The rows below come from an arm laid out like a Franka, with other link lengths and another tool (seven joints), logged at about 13 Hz.
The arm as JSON. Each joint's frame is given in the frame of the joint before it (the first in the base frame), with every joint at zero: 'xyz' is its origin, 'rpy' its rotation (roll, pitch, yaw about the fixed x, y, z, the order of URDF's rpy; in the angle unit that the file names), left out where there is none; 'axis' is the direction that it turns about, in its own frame. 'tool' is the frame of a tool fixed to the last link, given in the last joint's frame.
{
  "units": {
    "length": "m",
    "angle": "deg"
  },
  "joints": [
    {
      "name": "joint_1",
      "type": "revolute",
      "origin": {
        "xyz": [
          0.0,
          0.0,
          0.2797
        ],
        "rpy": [
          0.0,
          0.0,
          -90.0
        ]
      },
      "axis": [
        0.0,
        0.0,
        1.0
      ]
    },
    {
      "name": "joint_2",
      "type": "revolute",
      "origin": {
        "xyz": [
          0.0,
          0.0,
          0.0
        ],
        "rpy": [
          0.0,
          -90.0,
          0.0
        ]
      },
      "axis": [
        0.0,
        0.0,
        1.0
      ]
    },
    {
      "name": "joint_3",
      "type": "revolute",
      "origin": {
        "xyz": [
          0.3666,
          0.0,
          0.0
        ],
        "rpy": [
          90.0,
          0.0,
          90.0
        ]
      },
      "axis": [
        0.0,
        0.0,
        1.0
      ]
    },
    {
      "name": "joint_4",
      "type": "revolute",
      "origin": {
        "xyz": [
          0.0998,
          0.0,
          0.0
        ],
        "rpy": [
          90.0,
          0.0,
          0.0
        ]
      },
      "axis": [
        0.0,
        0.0,
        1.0
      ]
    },
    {
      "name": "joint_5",
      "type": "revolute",
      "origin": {
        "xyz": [
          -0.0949,
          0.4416,
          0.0
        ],
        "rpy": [
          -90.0,
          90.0,
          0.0
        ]
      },
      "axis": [
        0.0,
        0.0,
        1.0
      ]
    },
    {
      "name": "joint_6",
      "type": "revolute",
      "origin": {
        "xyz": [
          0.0,
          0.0,
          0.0
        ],
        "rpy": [
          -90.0,
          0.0,
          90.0
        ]
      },
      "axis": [
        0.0,
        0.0,
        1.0
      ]
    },
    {
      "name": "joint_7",
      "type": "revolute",
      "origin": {
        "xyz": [
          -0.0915,
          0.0,
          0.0
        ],
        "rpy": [
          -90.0,
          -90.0,
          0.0
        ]
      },
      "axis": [
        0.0,
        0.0,
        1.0
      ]
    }
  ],
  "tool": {
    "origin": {
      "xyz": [
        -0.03,
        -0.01,
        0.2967
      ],
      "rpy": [
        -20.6,
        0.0,
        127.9
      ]
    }
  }
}
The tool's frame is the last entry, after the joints.
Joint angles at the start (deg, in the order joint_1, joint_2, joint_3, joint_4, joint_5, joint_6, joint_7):
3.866, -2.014, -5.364, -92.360, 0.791, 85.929, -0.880
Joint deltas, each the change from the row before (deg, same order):
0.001, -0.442, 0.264, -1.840, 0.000, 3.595, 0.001
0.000, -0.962, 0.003, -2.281, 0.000, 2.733, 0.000
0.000, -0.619, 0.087, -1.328, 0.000, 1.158, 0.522
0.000, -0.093, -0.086, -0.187, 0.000, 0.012, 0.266
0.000, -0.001, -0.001, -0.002, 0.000, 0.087, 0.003
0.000, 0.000, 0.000, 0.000, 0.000, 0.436, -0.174
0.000, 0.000, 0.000, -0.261, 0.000, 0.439, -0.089
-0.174, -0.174, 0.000, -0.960, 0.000, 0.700, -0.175
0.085, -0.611, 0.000, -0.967, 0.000, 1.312, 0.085
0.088, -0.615, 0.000, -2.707, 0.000, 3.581, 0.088
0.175, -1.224, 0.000, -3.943, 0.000, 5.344, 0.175
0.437, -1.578, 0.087, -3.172, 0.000, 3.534, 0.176
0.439, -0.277, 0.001, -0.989, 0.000, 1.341, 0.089
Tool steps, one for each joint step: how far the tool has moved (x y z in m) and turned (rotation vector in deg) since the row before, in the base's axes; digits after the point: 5 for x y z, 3 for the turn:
0.01076, 0.00246, -0.00694, -0.023, -2.196, 0.208
0.00292, -0.00024, -0.00658, 0.053, -1.411, -0.037
-0.00060, 0.00077, -0.00393, 0.033, -0.437, -0.450
-0.00075, -0.00098, -0.00076, 0.014, 0.088, -0.351
0.00044, -0.00002, 0.00014, -0.002, -0.086, -0.006
0.00217, -0.00003, 0.00077, -0.009, -0.439, 0.165
0.00117, -0.00001, -0.00172, -0.004, -0.180, 0.082
-0.00079, -0.00185, -0.00607, 0.016, 0.083, -0.007
0.00131, 0.00076, -0.00029, 0.031, -0.953, -0.020
0.00530, 0.00075, -0.01281, 0.019, -1.485, -0.056
0.00654, 0.00162, -0.01454, 0.058, -2.617, -0.086
-0.00060, 0.00568, -0.00664, 0.111, -1.931, 0.296
0.00109, 0.00485, -0.00386, 0.029, -0.625, 0.329

